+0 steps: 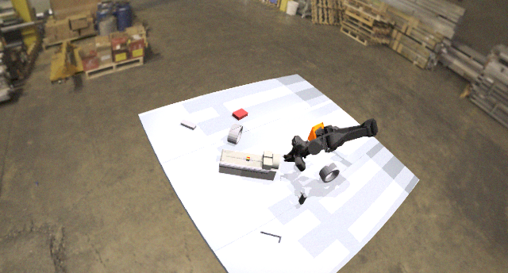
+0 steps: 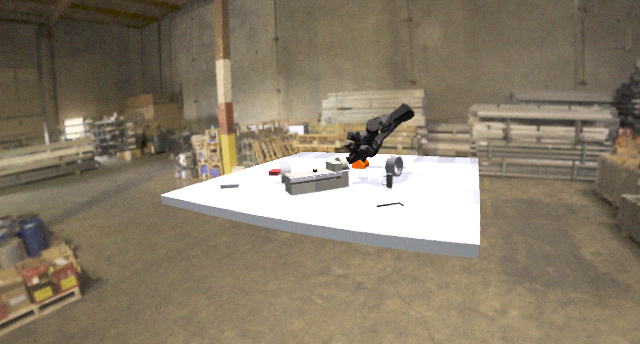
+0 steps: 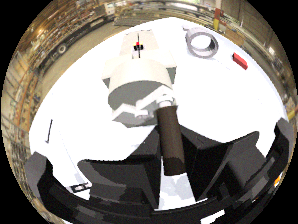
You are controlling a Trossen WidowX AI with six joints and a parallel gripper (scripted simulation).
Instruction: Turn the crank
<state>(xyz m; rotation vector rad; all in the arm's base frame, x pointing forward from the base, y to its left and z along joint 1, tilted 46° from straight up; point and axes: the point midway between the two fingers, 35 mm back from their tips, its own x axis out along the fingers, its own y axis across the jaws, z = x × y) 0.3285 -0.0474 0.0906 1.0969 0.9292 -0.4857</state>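
My gripper tip is now 10 mm past the dark crank handle, 10 mm to the right of it and 20 mm below it. Round my gripper tip: hex key: 290 mm ahead, 240 mm to the left, 80 mm below; then red pointer: 130 mm ahead, 110 mm to the right; then small clip: 60 mm ahead, 190 mm to the left, 60 mm below.
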